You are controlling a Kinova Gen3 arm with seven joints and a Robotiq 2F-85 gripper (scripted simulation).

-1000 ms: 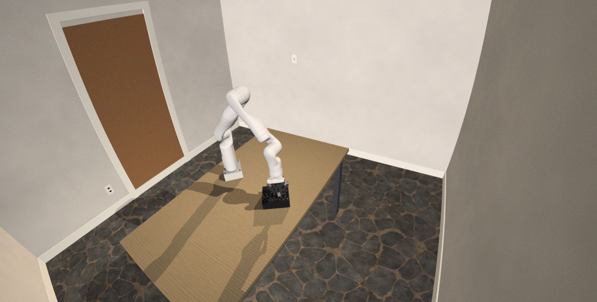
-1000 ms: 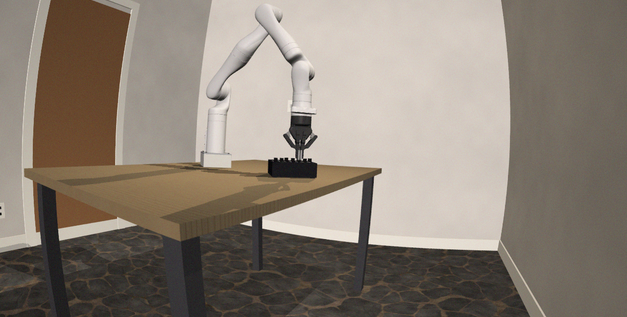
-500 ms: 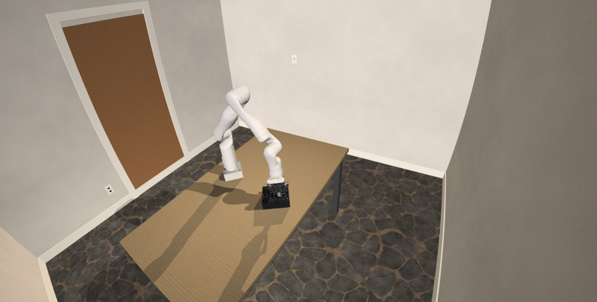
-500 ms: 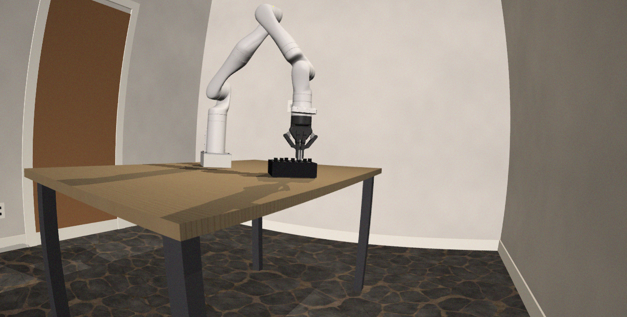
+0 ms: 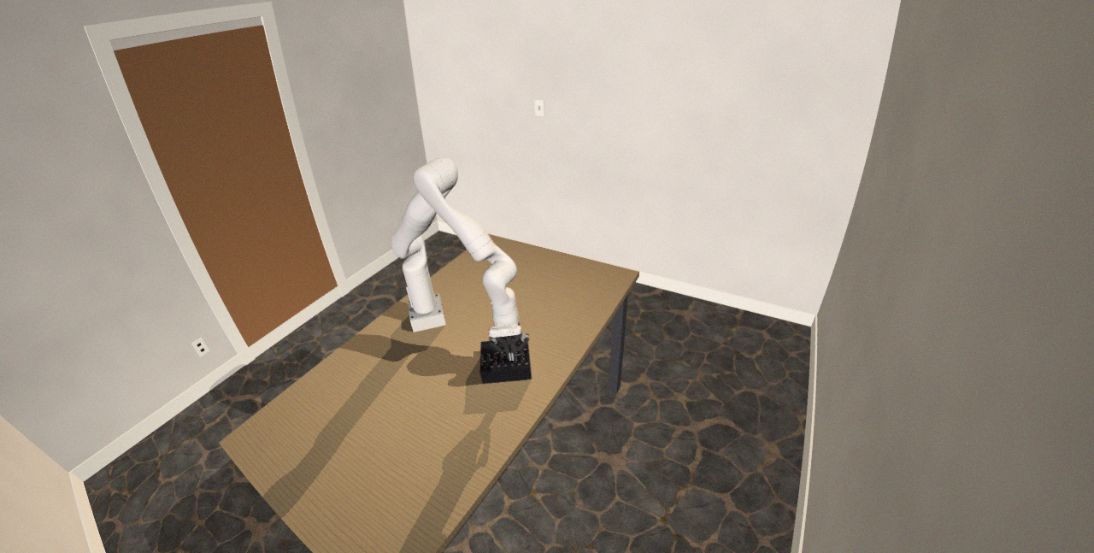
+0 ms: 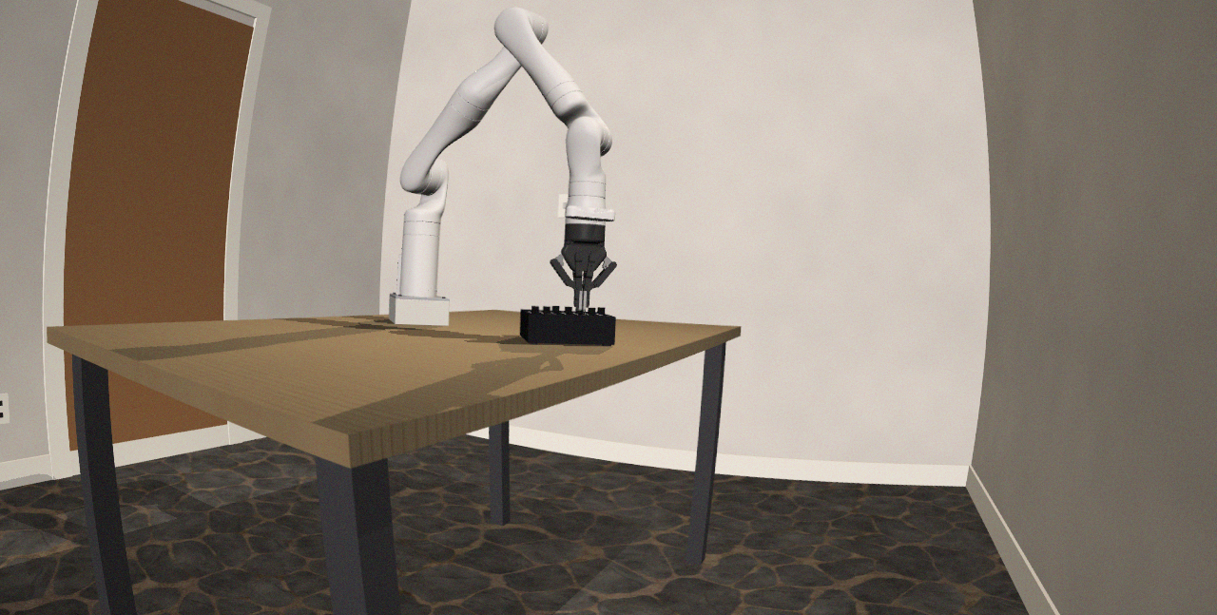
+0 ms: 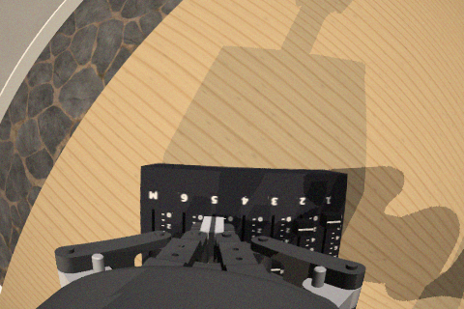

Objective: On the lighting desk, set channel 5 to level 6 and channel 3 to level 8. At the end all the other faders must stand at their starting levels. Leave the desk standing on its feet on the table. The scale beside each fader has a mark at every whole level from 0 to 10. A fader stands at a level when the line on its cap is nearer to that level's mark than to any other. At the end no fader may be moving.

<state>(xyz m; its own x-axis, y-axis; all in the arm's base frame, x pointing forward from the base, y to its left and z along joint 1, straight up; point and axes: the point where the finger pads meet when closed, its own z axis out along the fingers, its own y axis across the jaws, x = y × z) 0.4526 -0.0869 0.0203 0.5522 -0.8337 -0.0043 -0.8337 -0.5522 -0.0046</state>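
Right now the channel 5 fader cap is 20 mm to the left of my hand, 20 mm below it and 10 mm behind it. Round my hand: M fader cap: 50 mm to the left, 20 mm below, 20 mm ahead; then channel 4 fader cap: 30 mm behind, 20 mm below; then channel 3 fader cap: 50 mm behind, 20 mm below.
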